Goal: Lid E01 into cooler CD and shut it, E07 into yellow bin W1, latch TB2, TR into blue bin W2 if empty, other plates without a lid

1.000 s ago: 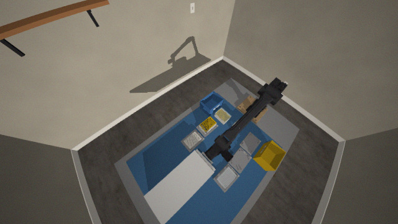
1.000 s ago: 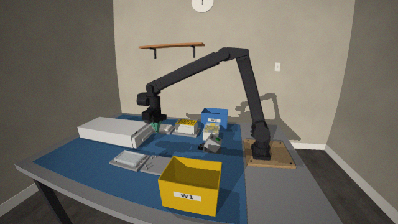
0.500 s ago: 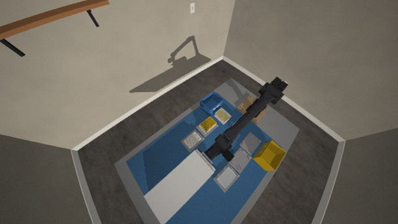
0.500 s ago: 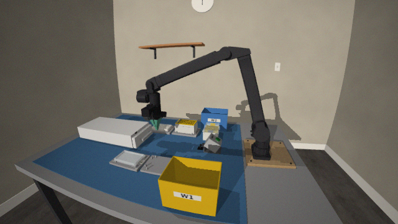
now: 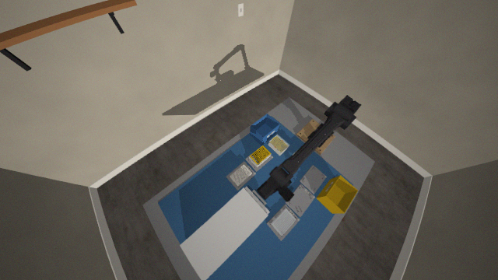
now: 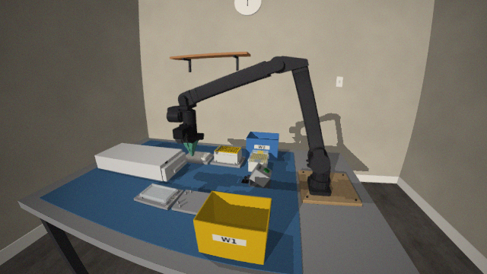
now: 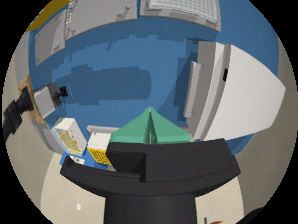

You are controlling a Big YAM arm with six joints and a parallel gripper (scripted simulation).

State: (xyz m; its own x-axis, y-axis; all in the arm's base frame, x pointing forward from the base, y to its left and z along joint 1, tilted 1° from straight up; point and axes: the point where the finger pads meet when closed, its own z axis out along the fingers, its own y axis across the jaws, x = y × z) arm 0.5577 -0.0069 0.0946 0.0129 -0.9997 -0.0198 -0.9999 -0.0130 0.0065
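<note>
The white plate lies 18 cm to the right of my hand, 9 cm below it and 7 cm ahead of it. Also, from my hand: grey plate lid (18 cm ahead, 8 cm below); then cooler drawer (21 cm ahead, 9 cm below); then black plate (18 cm ahead, 9 cm below).
</note>
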